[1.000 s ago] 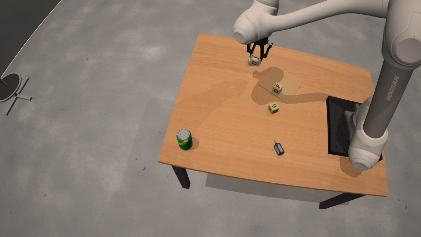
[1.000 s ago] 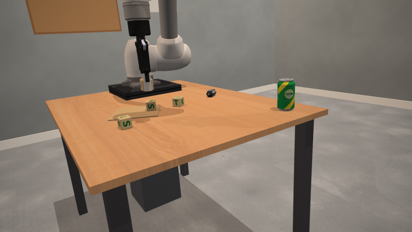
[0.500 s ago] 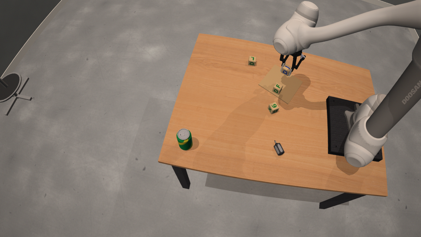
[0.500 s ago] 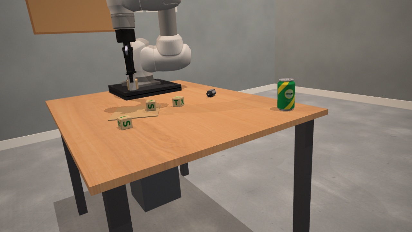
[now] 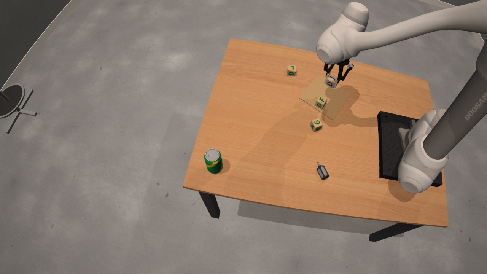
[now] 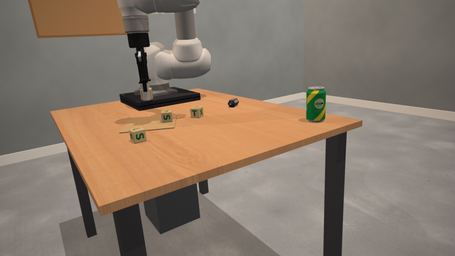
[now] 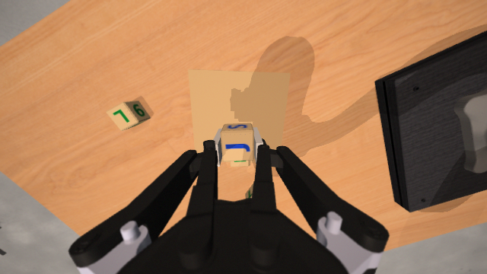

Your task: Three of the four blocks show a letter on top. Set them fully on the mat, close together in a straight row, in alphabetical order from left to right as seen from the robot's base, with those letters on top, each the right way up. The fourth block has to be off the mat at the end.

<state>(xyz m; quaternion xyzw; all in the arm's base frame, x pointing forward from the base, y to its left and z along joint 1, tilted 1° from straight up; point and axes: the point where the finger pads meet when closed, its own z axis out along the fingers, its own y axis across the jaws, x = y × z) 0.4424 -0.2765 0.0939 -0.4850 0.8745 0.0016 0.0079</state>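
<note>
My gripper is now 130 mm above the tan mat. Also, from my hand: blue-lettered block 10 mm below; then soda can 500 mm ahead, 400 mm to the left, 70 mm below; then black tool 60 mm ahead, 400 mm to the left, 120 mm below.
</note>
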